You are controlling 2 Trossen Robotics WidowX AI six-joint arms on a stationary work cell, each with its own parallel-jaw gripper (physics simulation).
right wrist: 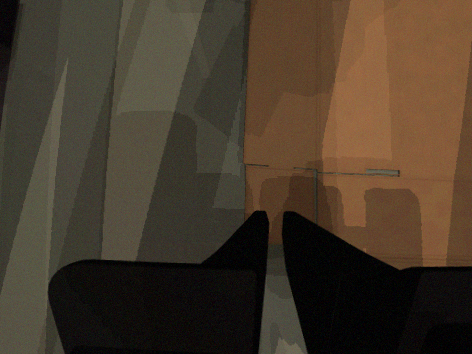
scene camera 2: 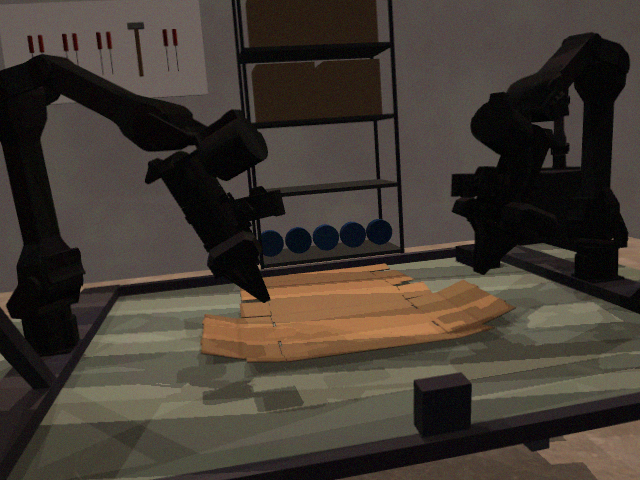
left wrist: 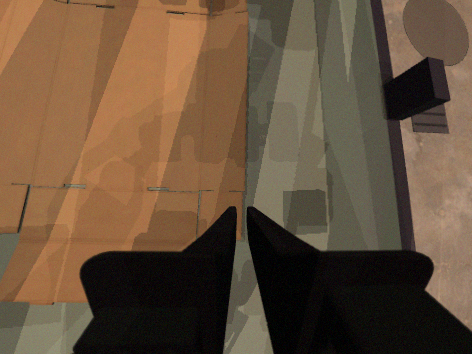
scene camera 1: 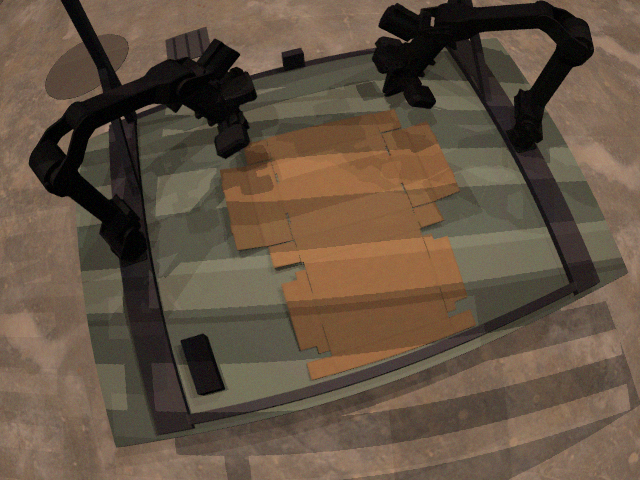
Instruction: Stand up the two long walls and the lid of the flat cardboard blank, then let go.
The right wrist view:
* my right gripper: 273, 222
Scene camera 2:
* my left gripper: 266, 300
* my right gripper: 478, 273
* dark raised frame: 412, 449
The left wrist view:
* my left gripper: 241, 213
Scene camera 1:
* my left gripper: 385, 94
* my right gripper: 247, 126
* black block: 197, 349, on the table
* dark raised frame: 169, 407
